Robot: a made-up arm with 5 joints.
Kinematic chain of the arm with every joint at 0, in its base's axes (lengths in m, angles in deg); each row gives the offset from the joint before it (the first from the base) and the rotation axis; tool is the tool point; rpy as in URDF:
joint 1: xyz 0.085 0 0.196 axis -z
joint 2: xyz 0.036 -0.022 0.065 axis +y
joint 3: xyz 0.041 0 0.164 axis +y
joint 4: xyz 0.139 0 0.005 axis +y
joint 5: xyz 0.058 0.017 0 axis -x
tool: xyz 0 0 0 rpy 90 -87.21 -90
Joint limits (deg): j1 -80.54..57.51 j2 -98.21..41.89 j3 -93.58..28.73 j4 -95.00..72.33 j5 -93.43..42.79
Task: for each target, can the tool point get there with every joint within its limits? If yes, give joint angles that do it. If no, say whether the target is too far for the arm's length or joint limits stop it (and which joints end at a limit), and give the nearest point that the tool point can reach.
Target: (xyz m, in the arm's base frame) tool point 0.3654 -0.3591 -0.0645
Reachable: no: too far | nearest point 0.2605 -0.2248 0.1916 | short by 0.308 m
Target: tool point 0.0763 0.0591 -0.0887
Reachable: no: joint limits stop it (at a limit: joint 1, joint 2, joint 3) | nearest point 0.1227 0.1958 0.1752 | short by 0.301 m
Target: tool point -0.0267 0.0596 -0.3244
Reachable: no: too far | nearest point -0.1385 0.1193 0.1886 | short by 0.528 m
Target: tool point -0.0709 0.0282 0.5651
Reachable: yes | joints 12.05 -50.43 -58.87 -29.10 6.91
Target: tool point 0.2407 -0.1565 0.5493
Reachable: yes | joints 43.85 -3.60 -35.41 7.09 -13.68
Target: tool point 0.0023 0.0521 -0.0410
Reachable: no: joint limits stop it (at a limit: joint 2, joint 3, joint 4) | nearest point -0.1270 0.1335 0.1893 | short by 0.276 m
